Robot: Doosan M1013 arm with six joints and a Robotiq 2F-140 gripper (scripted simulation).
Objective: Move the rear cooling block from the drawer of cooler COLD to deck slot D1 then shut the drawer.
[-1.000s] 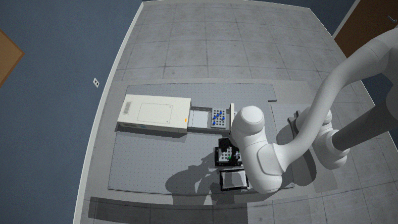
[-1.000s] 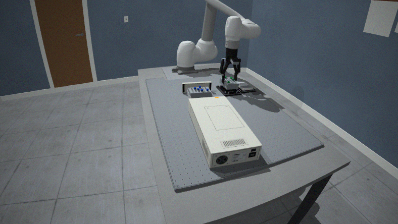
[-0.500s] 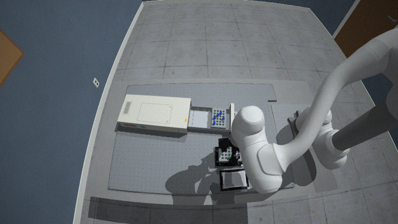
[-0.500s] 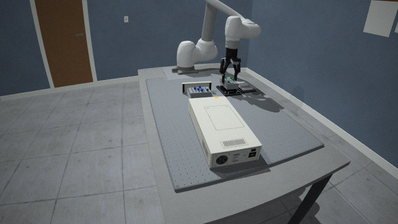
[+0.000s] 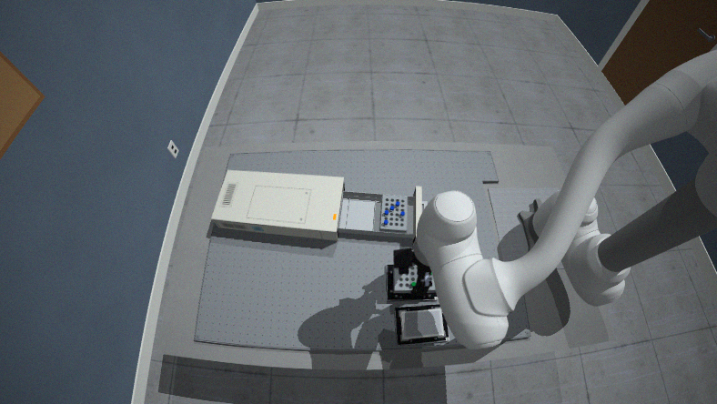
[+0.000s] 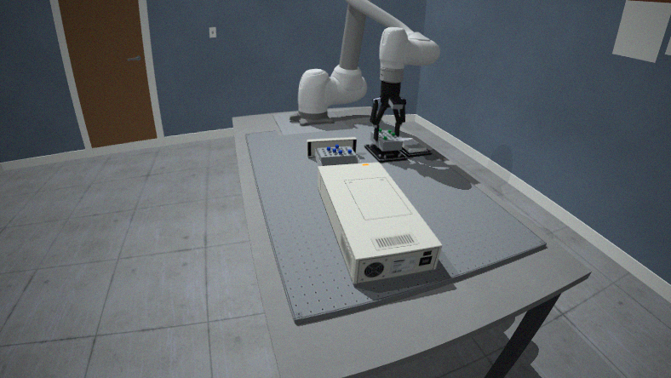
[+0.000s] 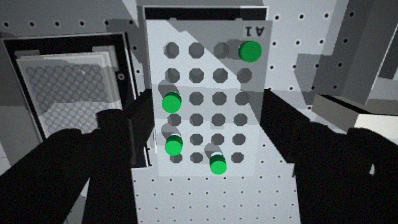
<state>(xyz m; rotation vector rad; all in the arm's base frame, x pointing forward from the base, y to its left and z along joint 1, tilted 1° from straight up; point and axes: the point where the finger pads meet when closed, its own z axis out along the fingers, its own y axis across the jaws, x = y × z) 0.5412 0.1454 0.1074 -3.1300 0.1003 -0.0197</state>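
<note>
My gripper is now 8 cm above the deck slot D1. The rest, counted from my hand: tube 22 cm to the right, 5 cm below, 2 cm ahead; drawer 24 cm to the right, 8 cm ahead, 5 cm below; cooler COLD 26 cm to the right, 26 cm ahead, 5 cm below.
</note>
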